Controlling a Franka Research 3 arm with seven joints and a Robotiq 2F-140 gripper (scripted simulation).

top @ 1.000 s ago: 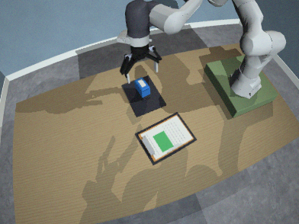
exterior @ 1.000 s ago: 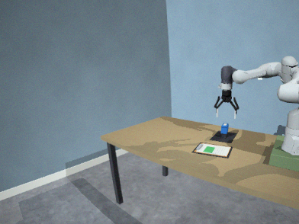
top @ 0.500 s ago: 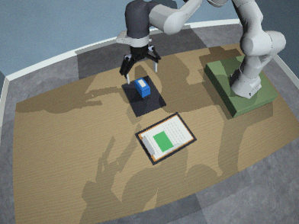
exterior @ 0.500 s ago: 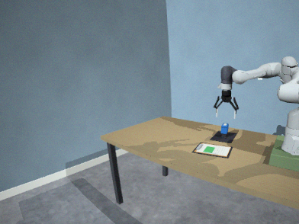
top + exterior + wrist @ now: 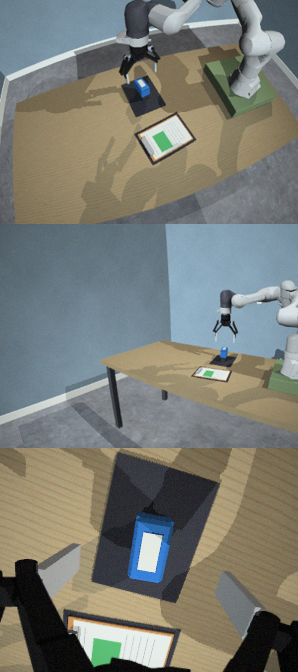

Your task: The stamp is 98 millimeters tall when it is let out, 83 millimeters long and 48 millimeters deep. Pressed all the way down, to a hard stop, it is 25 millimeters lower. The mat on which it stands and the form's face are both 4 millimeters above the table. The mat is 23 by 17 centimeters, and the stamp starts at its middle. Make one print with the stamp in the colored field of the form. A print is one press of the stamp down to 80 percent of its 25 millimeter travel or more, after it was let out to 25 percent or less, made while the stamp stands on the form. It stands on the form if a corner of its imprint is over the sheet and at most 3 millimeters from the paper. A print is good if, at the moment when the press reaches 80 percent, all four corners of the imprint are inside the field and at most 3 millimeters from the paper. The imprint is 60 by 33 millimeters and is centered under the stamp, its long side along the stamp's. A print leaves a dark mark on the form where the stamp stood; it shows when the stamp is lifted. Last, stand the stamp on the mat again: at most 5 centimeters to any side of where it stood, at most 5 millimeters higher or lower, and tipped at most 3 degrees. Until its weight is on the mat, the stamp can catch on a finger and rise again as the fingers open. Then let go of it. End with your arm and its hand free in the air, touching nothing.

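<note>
Now: the blue stamp 120 mm below my hand. Round my hand: mat (170 mm below); form (20 mm ahead, 280 mm to the left, 160 mm below).
</note>
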